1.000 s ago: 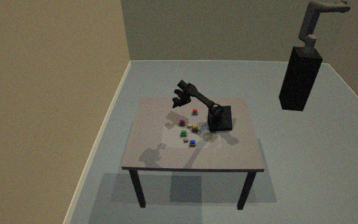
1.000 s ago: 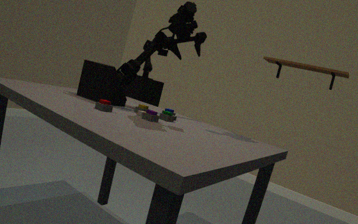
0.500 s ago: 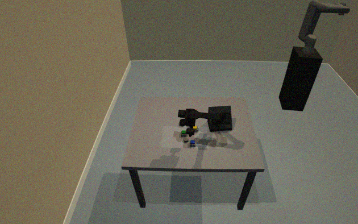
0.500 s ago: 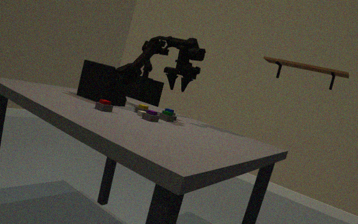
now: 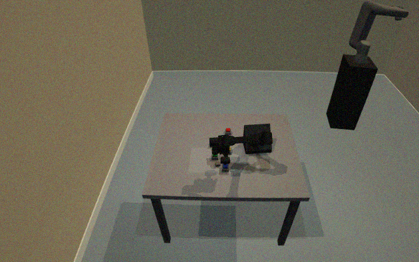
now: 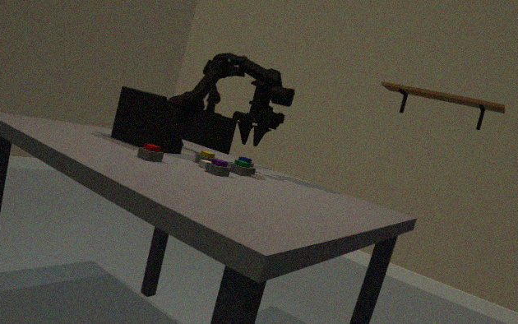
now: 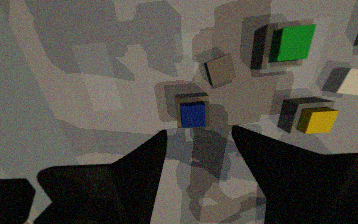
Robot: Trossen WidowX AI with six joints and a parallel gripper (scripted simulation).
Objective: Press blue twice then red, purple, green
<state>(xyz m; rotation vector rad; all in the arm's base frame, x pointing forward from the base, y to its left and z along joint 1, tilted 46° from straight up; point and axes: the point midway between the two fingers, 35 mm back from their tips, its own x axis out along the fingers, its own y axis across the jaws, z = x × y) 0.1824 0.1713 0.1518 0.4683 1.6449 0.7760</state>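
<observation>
Now: gripper tip 5 cm above the blue button. From my gripper tip the other things lie so: yellow button (17 cm to the right, 5 cm below, 1 cm behind); green button (10 cm to the right, 8 cm ahead, 5 cm below); grey block (7 cm below, 6 cm ahead, 3 cm to the right).
</observation>
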